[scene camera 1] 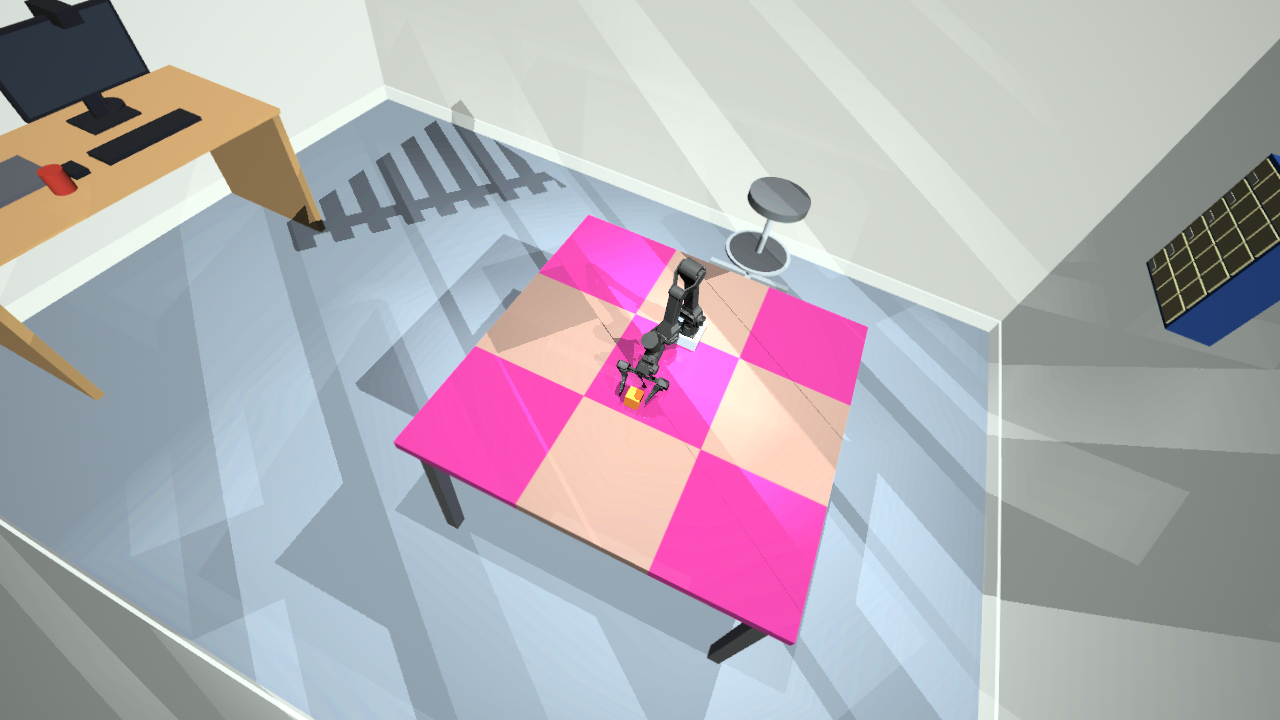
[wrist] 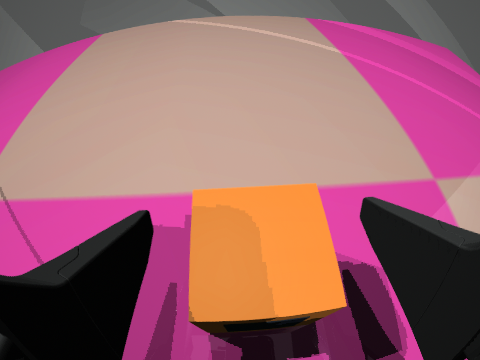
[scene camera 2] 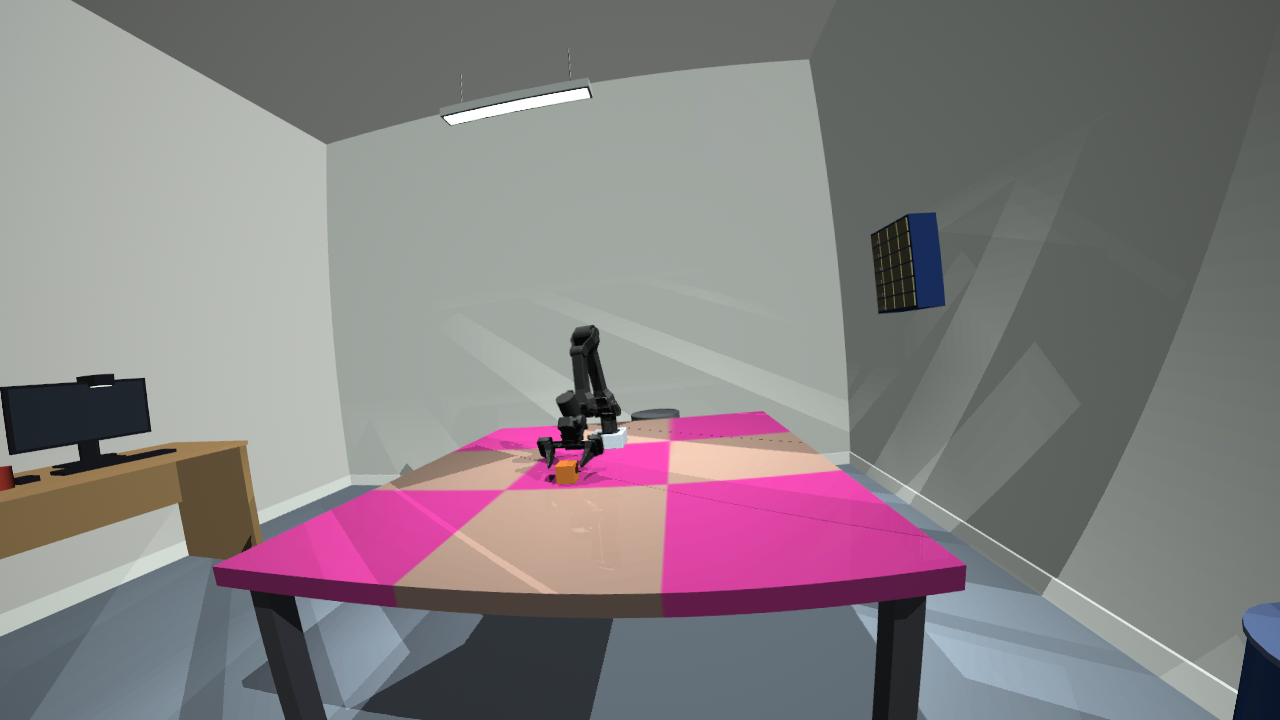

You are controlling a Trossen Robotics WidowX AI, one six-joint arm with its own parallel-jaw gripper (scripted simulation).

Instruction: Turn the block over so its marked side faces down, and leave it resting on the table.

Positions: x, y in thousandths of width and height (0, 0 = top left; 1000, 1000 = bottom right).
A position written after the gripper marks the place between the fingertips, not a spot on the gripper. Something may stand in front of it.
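Open and holding nothing, the gripper (scene camera 2: 441, 649) can be seen in scene camera 1 (scene camera 1: 494, 553) and in the wrist view (wrist: 543, 599) too. The scene also has an orange block (wrist: 547, 718).
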